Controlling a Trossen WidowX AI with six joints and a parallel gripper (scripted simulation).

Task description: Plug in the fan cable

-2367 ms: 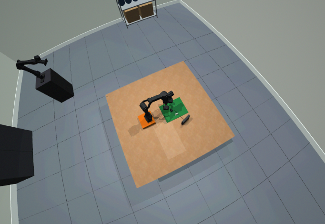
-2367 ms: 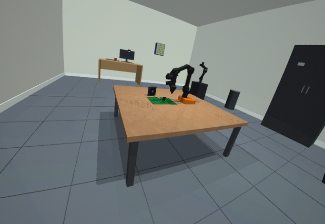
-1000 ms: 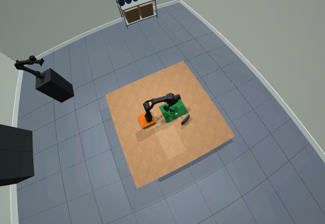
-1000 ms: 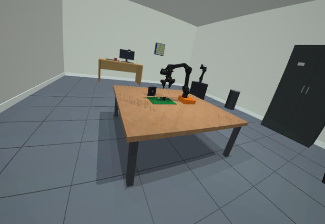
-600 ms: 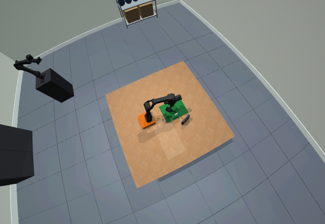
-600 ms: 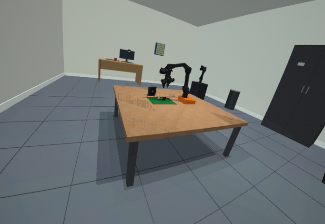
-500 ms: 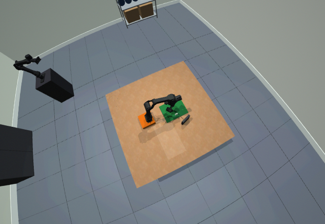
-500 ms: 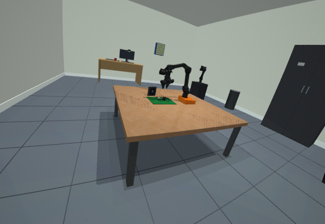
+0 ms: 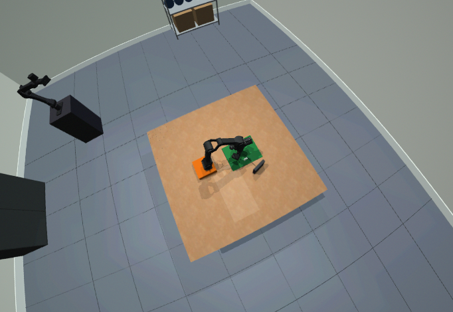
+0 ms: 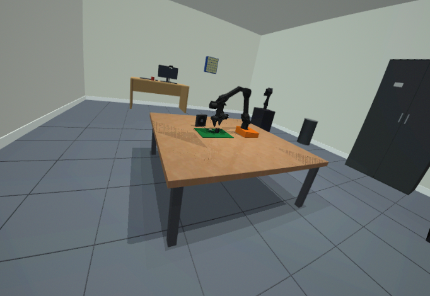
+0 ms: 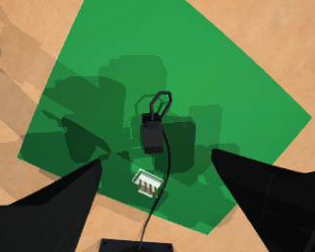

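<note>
Right now the black plug is 10 mm behind my gripper tip, 10 mm to the left of it and 40 mm below it. Also, from my gripper tip: black fan 70 mm ahead, 180 mm to the right; green board 30 mm ahead, 10 mm to the left, 80 mm below; white four-pin header 30 mm ahead, 60 mm to the right, 60 mm below.
</note>
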